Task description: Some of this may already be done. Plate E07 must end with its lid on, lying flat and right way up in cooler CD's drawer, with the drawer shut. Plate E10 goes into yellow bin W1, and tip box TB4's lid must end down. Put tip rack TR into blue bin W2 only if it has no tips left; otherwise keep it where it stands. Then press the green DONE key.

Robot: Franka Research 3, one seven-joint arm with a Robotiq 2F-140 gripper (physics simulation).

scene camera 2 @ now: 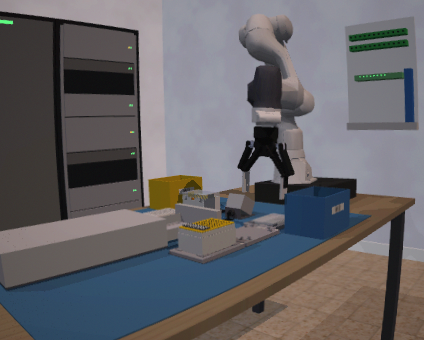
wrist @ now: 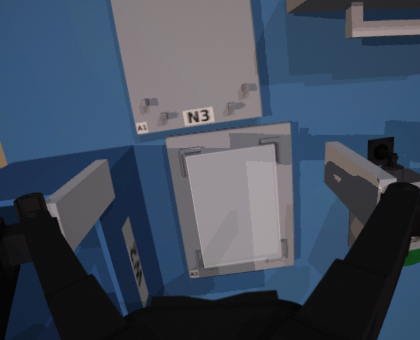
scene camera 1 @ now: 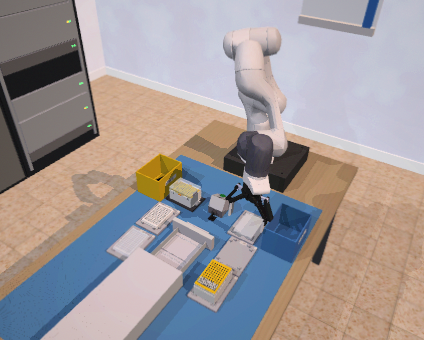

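My gripper (scene camera 1: 248, 214) (scene camera 2: 264, 190) (wrist: 216, 170) is open and empty, above a flat, clear lid-like piece (scene camera 1: 247, 226) (wrist: 235, 215) on a grey nest. Bare nest N3 (scene camera 1: 236, 256) (wrist: 190, 60) adjoins it. Cooler CD's drawer (scene camera 1: 180, 248) stands open. A white gridded plate (scene camera 1: 159, 215) and a pale, clear-topped plate (scene camera 1: 131, 241) lie on nests; their labels are unreadable. A yellow-topped rack (scene camera 1: 212, 277) (scene camera 2: 206, 237) shows tips. A box (scene camera 1: 185, 195) with a yellowish top stands by yellow bin W1 (scene camera 1: 150, 185) (scene camera 2: 175, 194); its lid's state is unclear. The green key (wrist: 412, 255) partly shows.
Blue bin W2 (scene camera 1: 280, 245) (scene camera 2: 310, 215) stands close beside one finger. A grey tilted block (scene camera 1: 218, 205) (scene camera 2: 239, 205) stands near the other finger. The drawer's raised front panel (scene camera 1: 194, 233) (scene camera 2: 197, 213) and the long white cooler body (scene camera 1: 120, 295) (scene camera 2: 90, 240) rise above the mat.
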